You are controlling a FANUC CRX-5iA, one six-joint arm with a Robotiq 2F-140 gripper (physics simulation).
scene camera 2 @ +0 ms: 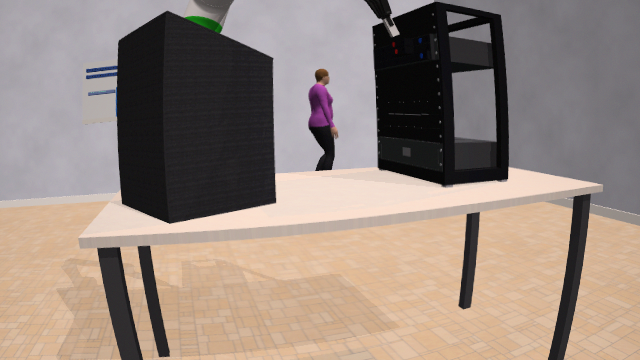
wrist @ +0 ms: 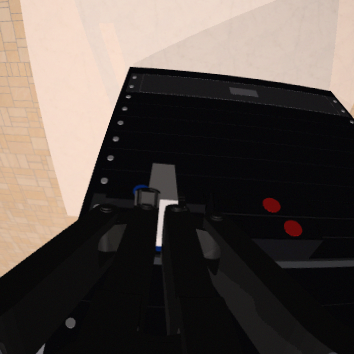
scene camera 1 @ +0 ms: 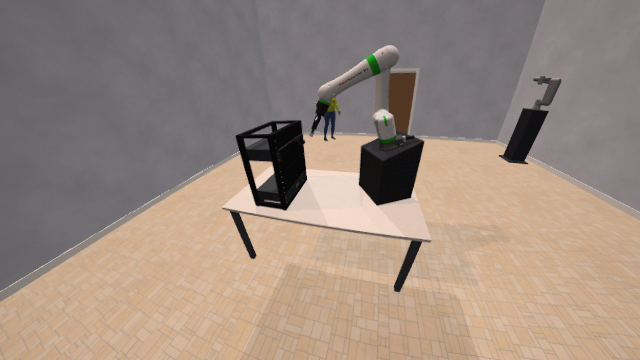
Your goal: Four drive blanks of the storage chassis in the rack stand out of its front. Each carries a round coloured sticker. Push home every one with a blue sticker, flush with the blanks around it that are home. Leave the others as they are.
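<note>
The black rack (scene camera 1: 278,165) (scene camera 2: 447,100) holds the storage chassis (scene camera 2: 410,48) near its top. Two blue stickers (scene camera 2: 420,40) (scene camera 2: 421,55) sit one above the other near the chassis's right end in the scene camera 2 view. In the wrist view, one blue sticker (wrist: 140,188) is partly hidden by the fingers, and a blue sliver (wrist: 158,248) shows beside the pale fingertip. Two red stickers (scene camera 2: 393,44) (scene camera 2: 396,51) (wrist: 271,205) (wrist: 293,228) lie further along. How far each blank stands out is too dark to tell. My gripper (scene camera 1: 312,134) (scene camera 2: 394,31) (wrist: 161,181) is shut, empty, in front of the rack near its top, apart from it.
The rack stands on a pale table (scene camera 1: 340,200) (scene camera 2: 320,200) (wrist: 55,100). The arm's black pedestal (scene camera 1: 385,172) (scene camera 2: 215,120) stands at the other end. A grey unit (scene camera 2: 410,151) (wrist: 185,89) fills the rack's bottom. People stand beyond the table; another arm (scene camera 1: 550,92) stands far off.
</note>
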